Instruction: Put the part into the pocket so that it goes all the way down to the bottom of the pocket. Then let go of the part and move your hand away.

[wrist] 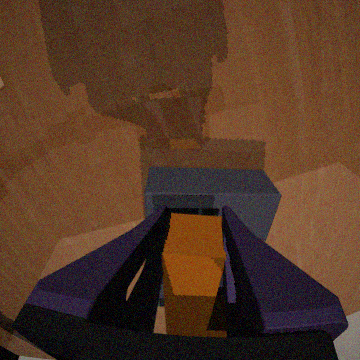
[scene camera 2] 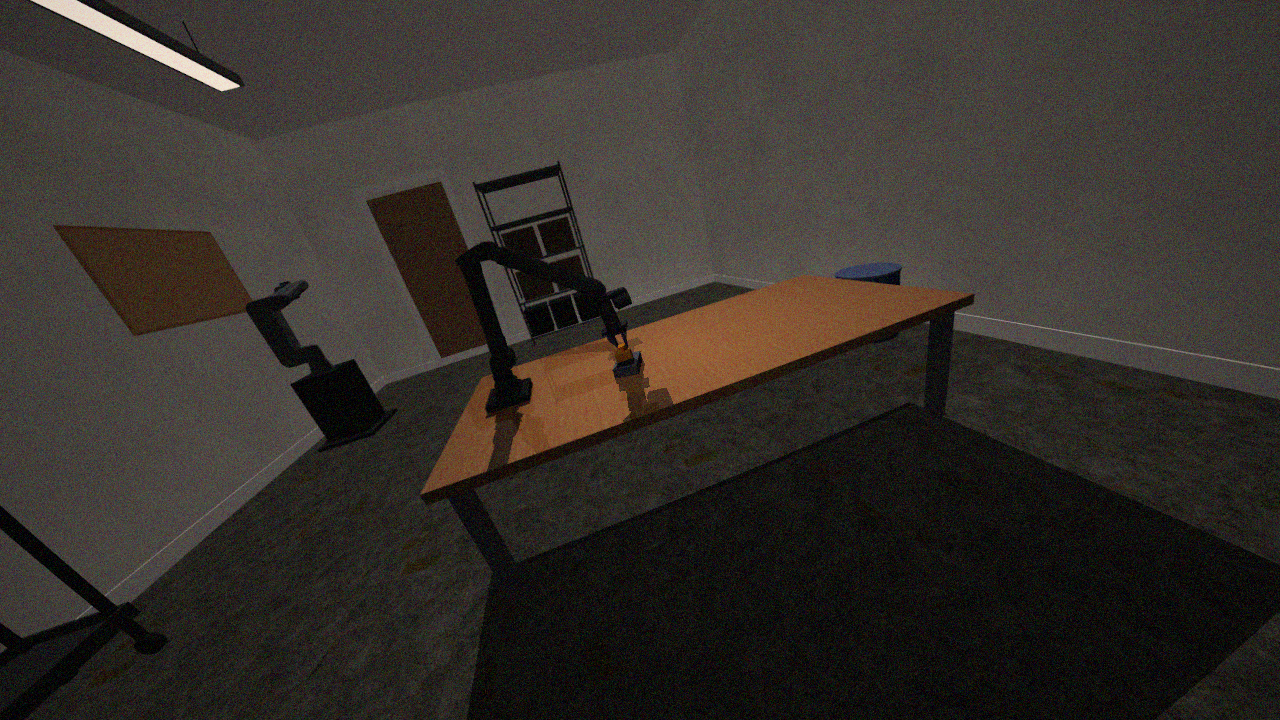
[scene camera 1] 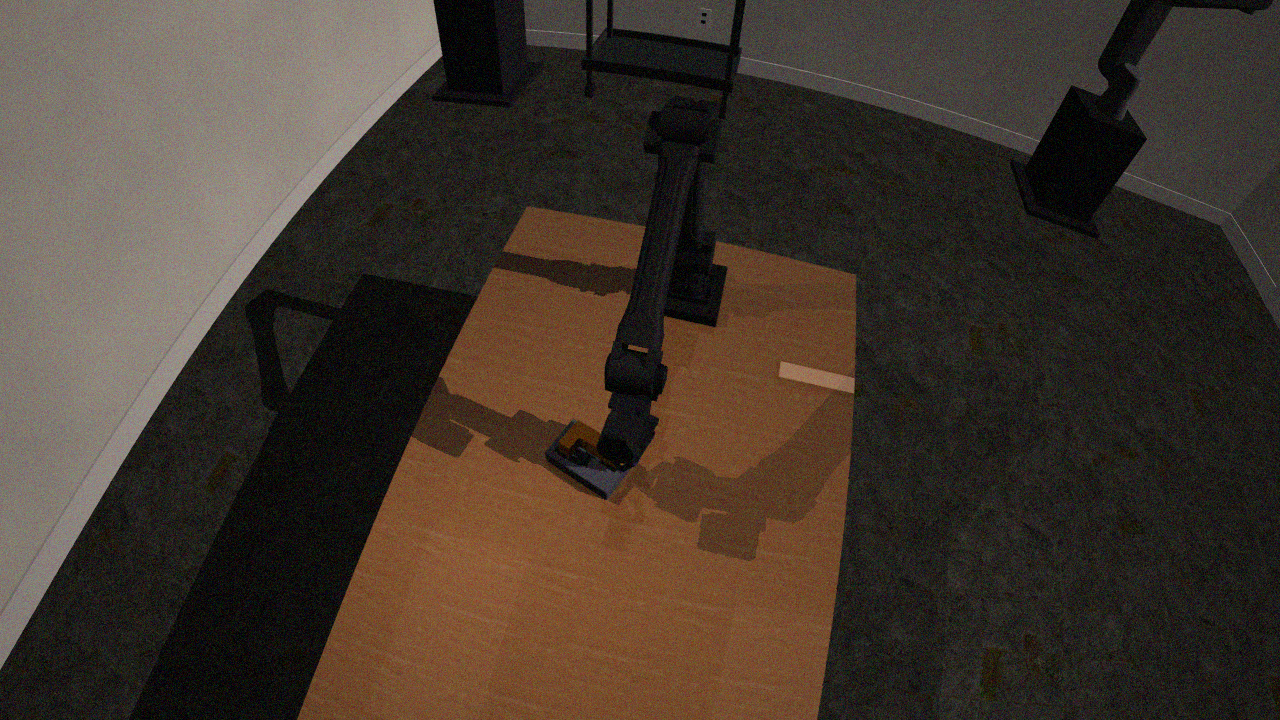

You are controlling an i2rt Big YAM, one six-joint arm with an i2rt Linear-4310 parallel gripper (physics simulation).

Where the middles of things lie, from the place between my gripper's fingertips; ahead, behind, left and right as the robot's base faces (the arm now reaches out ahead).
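Labels:
The orange L-shaped block (wrist: 192, 256) sits 2 cm behind my hand, 6 cm to the right of it and 1 cm above it. As for the grey-blue pocket block (scene camera 1: 595, 474), my hand is 1 cm beyond it, 7 cm to the left of it and 4 cm higher than it.

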